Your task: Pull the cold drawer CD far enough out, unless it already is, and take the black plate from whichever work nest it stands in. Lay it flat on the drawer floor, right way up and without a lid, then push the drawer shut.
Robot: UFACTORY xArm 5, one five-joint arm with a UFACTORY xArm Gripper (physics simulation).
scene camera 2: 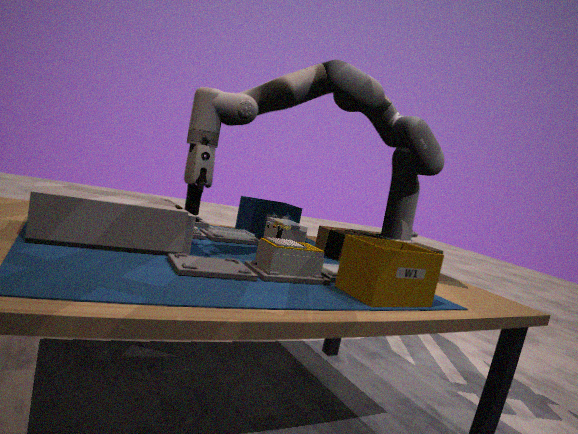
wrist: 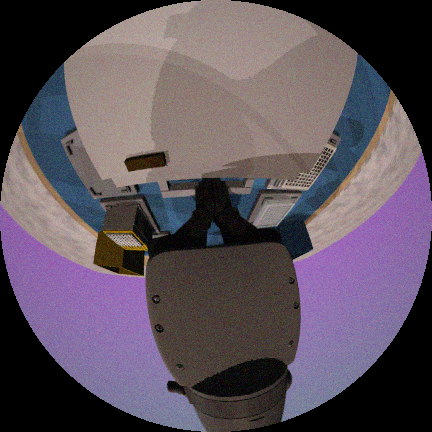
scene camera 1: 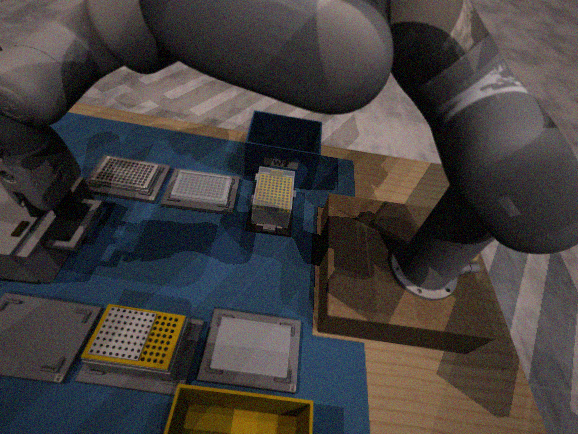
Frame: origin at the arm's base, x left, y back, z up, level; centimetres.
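Where they show: gripper, fingertip midpoint: (wrist: 209,182) (scene camera 1: 70,216); arm's base at its link origin: (scene camera 2: 394,240) (scene camera 1: 421,270).
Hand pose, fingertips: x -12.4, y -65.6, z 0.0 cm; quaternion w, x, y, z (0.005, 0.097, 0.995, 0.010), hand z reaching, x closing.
Note:
Things, the pixels of their centre, and the offset from my fingertips. "*": a spot on its surface instead.
- grey cabinet at the middle of its body: (scene camera 2: 106,217) dx -3.2, dy -19.5, dz -3.2 cm
- bracket handle at a spot on its surface: (wrist: 175,193) (scene camera 1: 75,238) * dx +4.2, dy +1.8, dz -0.9 cm
- small lamp at the middle of its body: (wrist: 144,161) (scene camera 1: 20,228) dx +4.1, dy -5.5, dz +1.9 cm
- bare nest at the middle of its body: (wrist: 97,165) (scene camera 2: 211,265) (scene camera 1: 31,334) dx +18.5, dy -2.6, dz -7.6 cm
- yellow-topped rack at the middle of its body: (scene camera 1: 140,341) (scene camera 2: 289,256) (wrist: 129,231) dx +21.9, dy +15.1, dz -4.0 cm
- pale flat plate at the middle of its body: (scene camera 1: 252,346) dx +23.0, dy +32.9, dz -6.9 cm
- holed plate at the middle of its body: (wrist: 307,164) (scene camera 1: 126,174) dx -18.3, dy +4.4, dz -6.6 cm
- white plate at the middle of its body: (scene camera 1: 202,187) (wrist: 272,214) (scene camera 2: 231,232) dx -14.7, dy +21.8, dz -6.6 cm
- tall rack at the middle of its body: (scene camera 1: 273,198) (scene camera 2: 284,233) dx -9.8, dy +38.4, dz -4.6 cm
The grey cabinet (scene camera 1: 9,227) (scene camera 2: 107,225) (wrist: 210,100) stands at the left of the mat. The front of its drawer sits against the housing, and no open gap shows. A bracket handle (scene camera 1: 83,233) (wrist: 175,193) sticks out from the front. The small lamp (scene camera 1: 20,228) (wrist: 145,161) on the cabinet top is dark. My gripper (scene camera 2: 192,212) (wrist: 209,182) is shut with nothing between the fingers. It points down at the middle of the drawer front, by the handle; whether it touches is unclear. The black plate does not show in any view, and the drawer's inside is hidden.
A bare nest (scene camera 1: 40,335) (scene camera 2: 212,266), a yellow-topped rack (scene camera 1: 135,340) (scene camera 2: 290,257) and a pale flat plate (scene camera 1: 252,347) line the near side. A holed plate (scene camera 1: 127,172), a white plate (scene camera 1: 200,187) and a tall rack (scene camera 1: 273,195) line the far side. Bins (scene camera 1: 285,132) (scene camera 2: 390,272) stand beyond.

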